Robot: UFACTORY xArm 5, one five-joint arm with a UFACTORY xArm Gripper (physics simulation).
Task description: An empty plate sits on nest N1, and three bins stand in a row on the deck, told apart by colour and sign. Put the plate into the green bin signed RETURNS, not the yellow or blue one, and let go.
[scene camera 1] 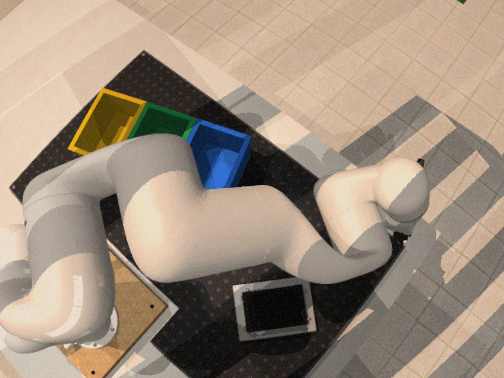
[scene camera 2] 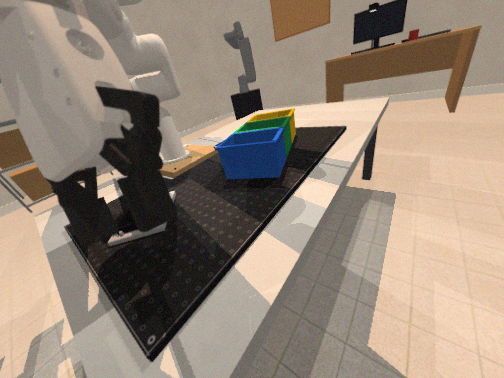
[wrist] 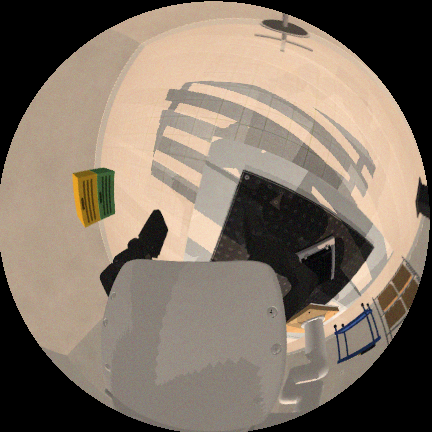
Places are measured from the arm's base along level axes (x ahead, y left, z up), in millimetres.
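Pixels of known places: gripper, fingertip midpoint: (scene camera 2: 127,232) (wrist: 201,217); arm's base, link origin: (scene camera 2: 176,157) (wrist: 312,321).
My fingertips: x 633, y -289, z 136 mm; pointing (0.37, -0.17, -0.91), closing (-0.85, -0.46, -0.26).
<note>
Ahead of a thing's pixels: the offset from my fingertips to its middle. "pt": to the spot under its first point. Level surfaces: height alone.
A black plate @(dx -310, dy +48, dz -131 mm) (scene camera 1: 275,309) (wrist: 318,266) lies in the pale grey nest (scene camera 1: 238,316) (scene camera 2: 125,238) (wrist: 333,259). In scene camera 2, the gripper's fingers hide most of the plate. My gripper (scene camera 2: 120,231) (wrist: 201,217) is open and empty, with its fingers pointing down. In the wrist view the plate is to the right of the fingers. In scene camera 1 the arm covers most of the gripper. The green bin @(dx -267, dy +475, dz -100 mm) (scene camera 1: 166,120) (scene camera 2: 288,139) stands between the yellow bin @(pt dx -309, dy +657, dz -121 mm) (scene camera 1: 107,117) (scene camera 2: 293,120) and the blue bin (scene camera 1: 222,134) (scene camera 2: 252,157). The bins' signs are not readable.
The black deck @(dz -150 mm) (scene camera 1: 145,67) (scene camera 2: 215,225) carries the bins and nest. In scene camera 1 my arm (scene camera 1: 210,230) crosses above the deck and covers part of the green bin. Its wooden base board (scene camera 1: 137,300) (scene camera 2: 175,171) lies beside the deck. A blue cart stands far off in the wrist view.
</note>
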